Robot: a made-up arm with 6 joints.
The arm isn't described. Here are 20 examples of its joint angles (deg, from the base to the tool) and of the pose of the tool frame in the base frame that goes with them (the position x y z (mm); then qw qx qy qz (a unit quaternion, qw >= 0)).
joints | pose
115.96 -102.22 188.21 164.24 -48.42 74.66 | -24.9 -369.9 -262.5 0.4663 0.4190 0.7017 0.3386
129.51 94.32 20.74 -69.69 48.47 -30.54 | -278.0 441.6 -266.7 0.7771 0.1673 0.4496 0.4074
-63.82 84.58 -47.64 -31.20 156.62 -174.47 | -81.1 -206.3 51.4 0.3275 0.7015 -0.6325 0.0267
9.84 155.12 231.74 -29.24 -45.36 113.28 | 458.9 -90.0 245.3 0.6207 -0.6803 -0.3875 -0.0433
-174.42 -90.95 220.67 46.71 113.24 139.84 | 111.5 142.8 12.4 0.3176 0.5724 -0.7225 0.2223
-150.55 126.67 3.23 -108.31 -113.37 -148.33 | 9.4 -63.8 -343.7 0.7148 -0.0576 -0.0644 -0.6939
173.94 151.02 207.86 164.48 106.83 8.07 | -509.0 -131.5 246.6 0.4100 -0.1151 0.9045 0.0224
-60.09 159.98 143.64 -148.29 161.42 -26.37 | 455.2 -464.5 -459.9 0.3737 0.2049 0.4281 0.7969
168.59 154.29 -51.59 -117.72 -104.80 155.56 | 105.1 -112.1 161.0 0.0277 0.6310 -0.6404 -0.4371
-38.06 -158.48 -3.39 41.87 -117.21 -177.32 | -638.8 319.0 -131.1 0.1271 -0.7576 0.5306 -0.3583
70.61 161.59 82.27 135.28 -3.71 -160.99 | 3.7 420.3 -685.8 0.7161 -0.2164 0.5829 0.3171
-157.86 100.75 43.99 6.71 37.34 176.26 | -840.5 -136.6 -205.3 0.1650 -0.2257 0.9593 0.0402
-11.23 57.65 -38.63 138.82 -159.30 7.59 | 557.2 36.3 91.1 0.3125 0.7480 -0.3847 0.4413
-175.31 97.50 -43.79 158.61 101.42 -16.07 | -196.1 -195.0 -138.0 0.8255 0.2015 -0.5229 -0.0676
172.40 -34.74 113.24 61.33 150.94 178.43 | 823.3 -17.2 865.1 0.4014 0.0677 0.7309 -0.5478
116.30 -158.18 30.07 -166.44 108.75 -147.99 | 141.2 -705.8 -245.4 0.6010 0.4440 -0.4097 0.5233
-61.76 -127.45 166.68 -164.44 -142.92 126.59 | 26.9 339.8 -509.0 0.7838 0.0721 -0.6168 -0.0091
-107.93 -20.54 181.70 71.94 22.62 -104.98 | 121.2 567.4 458.9 0.0810 -0.8899 -0.3430 0.2895
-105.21 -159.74 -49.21 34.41 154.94 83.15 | -30.7 489.4 194.1 0.7083 0.3391 0.5428 -0.2977
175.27 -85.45 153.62 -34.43 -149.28 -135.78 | 905.4 83.6 -25.2 0.5753 -0.3420 -0.5052 -0.5447
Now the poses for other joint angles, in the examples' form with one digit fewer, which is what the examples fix.
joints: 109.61 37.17 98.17 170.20 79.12 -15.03
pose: -360 448 1178 0.045 0.512 0.828 -0.224
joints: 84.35 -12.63 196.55 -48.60 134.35 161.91
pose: 65 -627 721 0.194 0.878 0.434 0.055
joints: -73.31 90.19 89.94 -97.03 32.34 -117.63
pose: 321 -990 100 0.201 -0.572 0.768 -0.209
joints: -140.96 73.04 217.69 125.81 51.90 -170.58
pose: 39 -113 611 0.576 -0.679 -0.118 -0.439
